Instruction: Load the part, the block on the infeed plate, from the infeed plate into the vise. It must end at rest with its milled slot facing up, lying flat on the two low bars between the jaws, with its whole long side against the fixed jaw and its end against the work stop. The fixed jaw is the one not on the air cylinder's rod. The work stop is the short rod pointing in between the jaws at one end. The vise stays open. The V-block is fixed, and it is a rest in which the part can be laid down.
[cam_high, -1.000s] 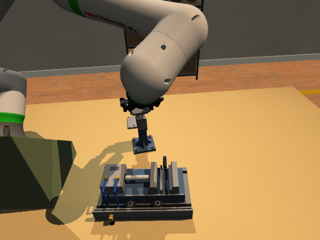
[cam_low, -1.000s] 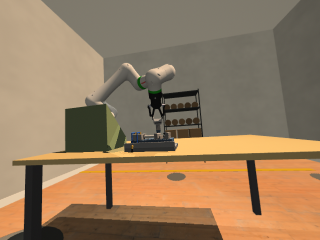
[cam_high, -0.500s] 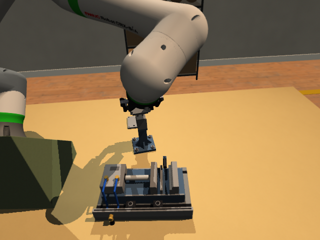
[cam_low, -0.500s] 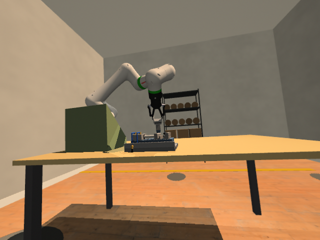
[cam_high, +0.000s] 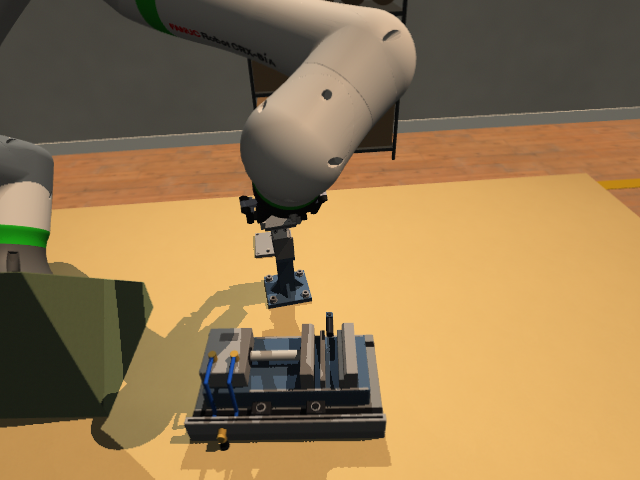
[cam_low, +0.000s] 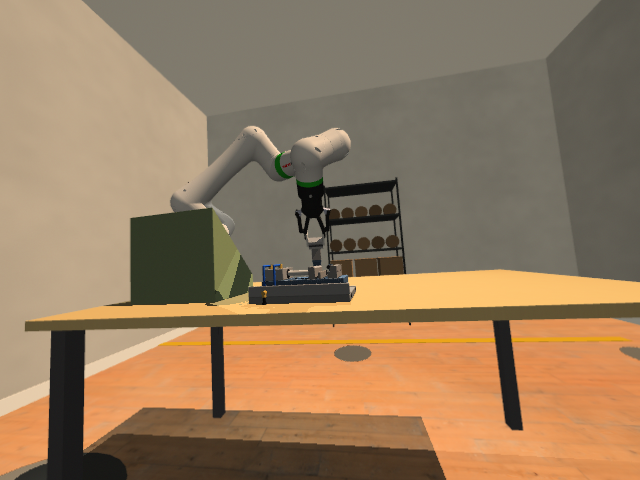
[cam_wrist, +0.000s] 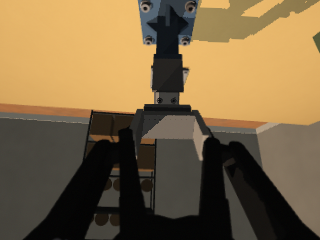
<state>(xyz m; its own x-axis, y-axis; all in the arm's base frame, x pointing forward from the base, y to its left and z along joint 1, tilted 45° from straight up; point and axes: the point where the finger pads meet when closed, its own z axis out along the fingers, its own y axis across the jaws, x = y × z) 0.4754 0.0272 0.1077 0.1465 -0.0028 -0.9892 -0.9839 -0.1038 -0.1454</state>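
My gripper is now 2 cm above the part and 1 cm to the right of it. Also, from my hand: cylinder rod 21 cm to the right, 13 cm below, 1 cm behind; V-block post 15 cm below, 2 cm to the left; work stop 17 cm to the right, 11 cm below, 8 cm ahead.
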